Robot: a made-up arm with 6 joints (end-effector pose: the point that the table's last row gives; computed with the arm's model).
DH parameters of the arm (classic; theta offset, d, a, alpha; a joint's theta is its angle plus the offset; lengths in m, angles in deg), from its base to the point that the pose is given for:
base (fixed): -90 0.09 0 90
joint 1: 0 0.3 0.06 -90
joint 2: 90 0.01 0.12 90
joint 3: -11.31 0 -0.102 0
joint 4: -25.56 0 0.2 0
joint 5: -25.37 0 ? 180
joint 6: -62.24 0.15 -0.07 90
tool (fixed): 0 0.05 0 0
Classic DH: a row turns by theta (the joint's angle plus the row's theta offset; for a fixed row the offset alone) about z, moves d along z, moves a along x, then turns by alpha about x.
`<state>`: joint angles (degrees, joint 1 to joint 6).
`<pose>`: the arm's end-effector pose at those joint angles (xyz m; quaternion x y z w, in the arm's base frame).
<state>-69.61 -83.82 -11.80 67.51 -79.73 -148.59</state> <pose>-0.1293 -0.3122 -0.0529 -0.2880 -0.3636 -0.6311 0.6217</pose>
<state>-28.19 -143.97 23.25 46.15 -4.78 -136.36</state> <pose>-0.2583 -0.2208 0.0464 -0.9206 -0.3371 0.0939 0.1731</pose>
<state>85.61 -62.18 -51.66 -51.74 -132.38 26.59</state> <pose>-0.2706 -0.2759 -0.1375 -0.6683 -0.7039 0.1885 0.1496</pose>
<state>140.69 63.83 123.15 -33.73 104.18 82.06</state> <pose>-0.2579 -0.3910 -0.0097 -0.3026 0.0440 0.7609 0.5722</pose>
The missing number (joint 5, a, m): -0.2147
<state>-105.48 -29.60 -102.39 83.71 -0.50 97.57</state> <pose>0.0508 -0.1607 -0.0445 0.5352 0.6050 0.5741 0.1338</pose>
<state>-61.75 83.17 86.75 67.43 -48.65 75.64</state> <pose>-0.4774 -0.0886 -0.1800 0.5178 -0.4946 0.4514 0.5324</pose>
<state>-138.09 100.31 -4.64 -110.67 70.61 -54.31</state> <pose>-0.4172 0.0636 -0.2193 0.6192 -0.7337 0.2235 0.1683</pose>
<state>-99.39 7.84 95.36 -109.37 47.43 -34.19</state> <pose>-0.3456 0.1724 0.2048 0.6568 -0.4024 -0.3866 0.5072</pose>
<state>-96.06 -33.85 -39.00 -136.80 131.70 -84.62</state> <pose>-0.3317 -0.4078 0.1894 0.5999 -0.0185 -0.4289 0.6751</pose>
